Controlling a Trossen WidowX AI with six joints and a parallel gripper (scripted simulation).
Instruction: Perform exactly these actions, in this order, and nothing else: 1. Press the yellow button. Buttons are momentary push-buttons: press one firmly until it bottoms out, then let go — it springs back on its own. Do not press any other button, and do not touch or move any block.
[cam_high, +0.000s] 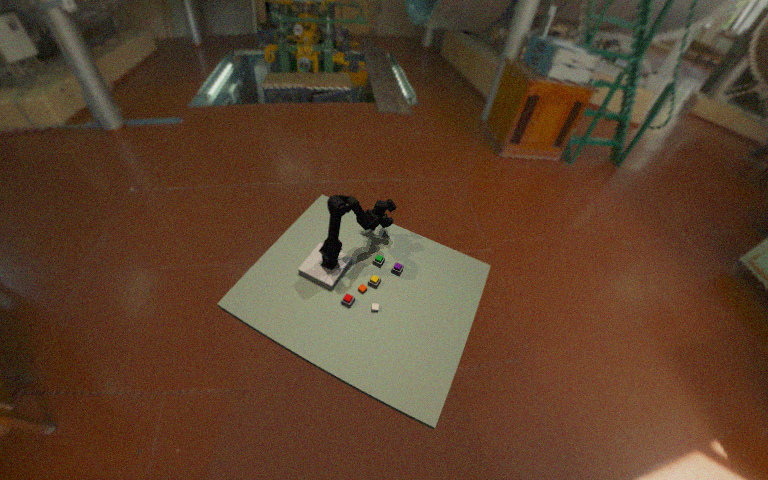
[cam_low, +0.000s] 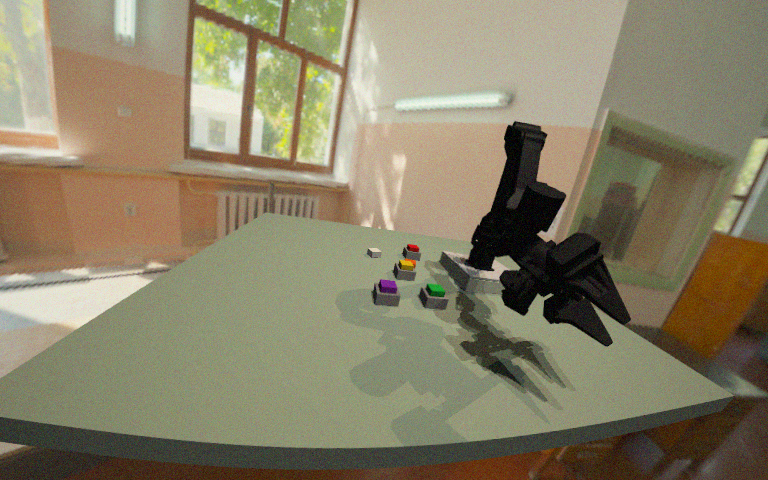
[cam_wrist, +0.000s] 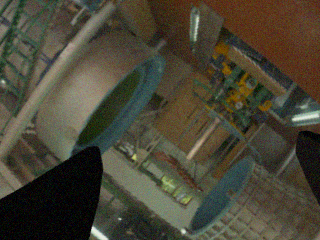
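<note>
Right now my gripper tip is 40 cm to the left of the yellow button, 14 cm short of it and 10 cm above it. Round my gripper tip: green button 27 cm to the right, 11 cm ahead, 10 cm below; small orange block 46 cm to the right, 12 cm below, 11 cm ahead; purple button 28 cm to the right, 22 cm ahead, 10 cm below.
</note>
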